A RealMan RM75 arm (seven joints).
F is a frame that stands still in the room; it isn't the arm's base.
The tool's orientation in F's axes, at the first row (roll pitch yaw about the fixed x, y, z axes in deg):
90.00, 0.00, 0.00
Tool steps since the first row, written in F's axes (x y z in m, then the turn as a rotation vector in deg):
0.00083, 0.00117, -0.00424, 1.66, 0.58, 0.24
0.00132, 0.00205, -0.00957, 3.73, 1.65, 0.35
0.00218, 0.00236, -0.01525, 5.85, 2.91, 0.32
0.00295, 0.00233, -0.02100, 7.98, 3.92, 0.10
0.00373, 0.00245, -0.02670, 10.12, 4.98, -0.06
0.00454, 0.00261, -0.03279, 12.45, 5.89, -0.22
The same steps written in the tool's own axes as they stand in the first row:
0.00083, -0.00424, -0.00117, 1.66, 0.24, -0.58
0.00132, -0.00957, -0.00205, 3.73, 0.35, -1.65
0.00218, -0.01525, -0.00236, 5.85, 0.32, -2.91
0.00295, -0.02100, -0.00233, 7.98, 0.10, -3.92
0.00373, -0.02670, -0.00245, 10.12, -0.06, -4.98
0.00454, -0.03279, -0.00261, 12.45, -0.22, -5.89

